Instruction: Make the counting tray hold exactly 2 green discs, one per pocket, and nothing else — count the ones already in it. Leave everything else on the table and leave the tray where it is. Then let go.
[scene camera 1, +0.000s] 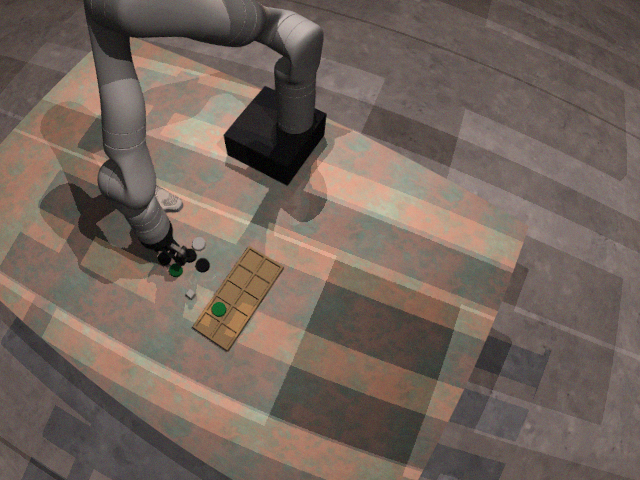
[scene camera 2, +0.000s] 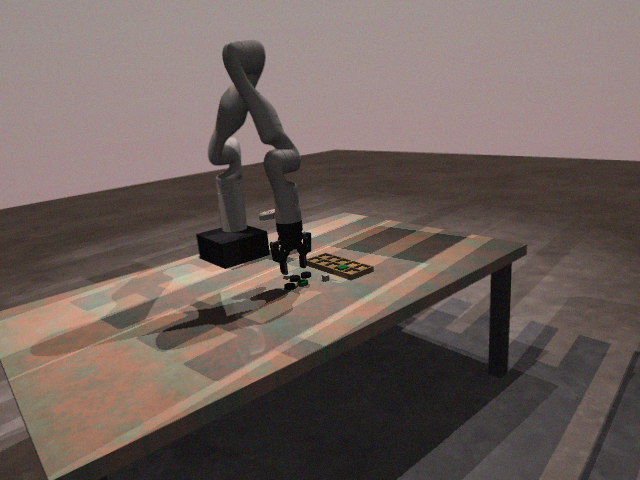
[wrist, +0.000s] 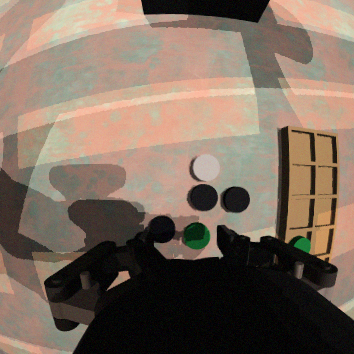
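The tan counting tray (scene camera 1: 268, 266) (scene camera 2: 353, 276) (wrist: 285, 175) has two columns of pockets. One green disc (scene camera 1: 219, 309) (scene camera 2: 342, 267) (wrist: 302, 244) lies in a pocket toward the end away from the robot base. Another green disc (scene camera 1: 175, 270) (scene camera 2: 303, 283) (wrist: 196, 236) lies flat on the table, outside the tray. My gripper (scene camera 2: 293, 268) (wrist: 184, 235) is open and empty, pointing down above the table. In the wrist view this loose green disc shows between the fingertips, nearer the right one. The left fingertip partly overlaps a black disc (wrist: 162, 229) in that view.
Two more black discs (scene camera 1: 202, 265) (wrist: 236, 199) (wrist: 204, 197) lie close together beside the loose green disc. A white disc (scene camera 1: 198, 243) (wrist: 206, 167) lies beyond them. A small grey cube (scene camera 1: 190, 294) (scene camera 2: 325, 277) lies between the loose discs and the tray. The black robot base (scene camera 1: 268, 139) (scene camera 2: 232, 246) stands behind.
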